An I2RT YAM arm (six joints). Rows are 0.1 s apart.
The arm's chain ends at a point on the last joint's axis. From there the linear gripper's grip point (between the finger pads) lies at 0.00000 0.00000 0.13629 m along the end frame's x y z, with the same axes.
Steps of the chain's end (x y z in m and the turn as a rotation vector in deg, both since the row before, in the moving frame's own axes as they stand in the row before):
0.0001 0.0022 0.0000 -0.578 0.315 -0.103
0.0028 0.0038 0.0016 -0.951 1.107 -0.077
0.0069 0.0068 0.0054 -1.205 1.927 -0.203
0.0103 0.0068 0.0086 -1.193 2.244 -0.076
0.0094 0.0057 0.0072 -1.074 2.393 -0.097
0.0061 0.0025 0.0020 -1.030 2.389 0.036
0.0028 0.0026 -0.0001 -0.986 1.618 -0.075
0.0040 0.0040 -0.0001 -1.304 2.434 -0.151
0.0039 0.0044 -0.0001 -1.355 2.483 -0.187
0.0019 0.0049 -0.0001 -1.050 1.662 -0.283
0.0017 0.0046 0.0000 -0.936 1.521 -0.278
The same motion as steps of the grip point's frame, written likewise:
0.0009 0.0036 0.0000 -0.578 0.315 -0.103
0.0054 0.0061 0.0016 -0.951 1.107 -0.077
0.0115 0.0097 0.0053 -1.205 1.927 -0.203
0.0156 0.0096 0.0085 -1.193 2.244 -0.076
0.0151 0.0082 0.0071 -1.074 2.393 -0.097
0.0118 0.0050 0.0019 -1.030 2.389 0.036
0.0066 0.0049 -0.0002 -0.986 1.618 -0.075
0.0098 0.0071 -0.0003 -1.304 2.434 -0.151
0.0098 0.0076 -0.0003 -1.355 2.483 -0.187
0.0059 0.0074 -0.0002 -1.050 1.662 -0.283
0.0053 0.0068 -0.0001 -0.936 1.521 -0.278

